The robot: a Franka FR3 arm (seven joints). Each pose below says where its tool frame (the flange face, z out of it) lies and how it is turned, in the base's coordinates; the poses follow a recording.
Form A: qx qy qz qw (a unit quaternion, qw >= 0); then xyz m.
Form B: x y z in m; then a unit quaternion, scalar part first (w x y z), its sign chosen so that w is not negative. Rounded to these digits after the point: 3 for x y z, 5 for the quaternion.
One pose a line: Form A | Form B
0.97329 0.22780 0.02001 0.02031 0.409 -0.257 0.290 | 0.409 -0.257 0.290 0.02031 0.97329 0.22780 0.02001
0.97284 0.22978 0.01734 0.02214 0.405 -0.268 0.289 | 0.405 -0.268 0.289 0.02214 0.97284 0.22978 0.01734
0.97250 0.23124 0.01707 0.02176 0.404 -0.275 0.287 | 0.404 -0.275 0.287 0.02176 0.97250 0.23124 0.01707
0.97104 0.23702 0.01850 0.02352 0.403 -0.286 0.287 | 0.403 -0.286 0.287 0.02352 0.97104 0.23702 0.01850
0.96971 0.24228 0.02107 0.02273 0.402 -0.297 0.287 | 0.402 -0.297 0.287 0.02273 0.96971 0.24228 0.02107
